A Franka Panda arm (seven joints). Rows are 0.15 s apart.
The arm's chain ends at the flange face. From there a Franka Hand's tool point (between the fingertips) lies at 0.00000 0.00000 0.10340 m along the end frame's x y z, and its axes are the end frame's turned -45 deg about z.
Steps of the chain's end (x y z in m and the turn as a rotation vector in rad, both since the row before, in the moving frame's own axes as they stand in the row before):
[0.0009, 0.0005, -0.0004, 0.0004, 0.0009, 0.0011]
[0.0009, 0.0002, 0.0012, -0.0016, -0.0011, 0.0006]
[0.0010, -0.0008, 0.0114, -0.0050, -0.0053, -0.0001]
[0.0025, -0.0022, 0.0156, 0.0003, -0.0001, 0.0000]
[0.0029, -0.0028, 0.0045, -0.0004, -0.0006, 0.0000]
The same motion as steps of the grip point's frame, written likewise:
[0.0004, 0.0010, -0.0004, -0.0004, 0.0009, 0.0011]
[0.0003, 0.0008, 0.0012, -0.0004, -0.0019, 0.0006]
[0.0005, 0.0001, 0.0114, 0.0002, -0.0073, -0.0001]
[0.0033, 0.0002, 0.0156, 0.0003, 0.0001, 0.0000]
[0.0040, 0.0001, 0.0045, 0.0001, -0.0007, 0.0000]

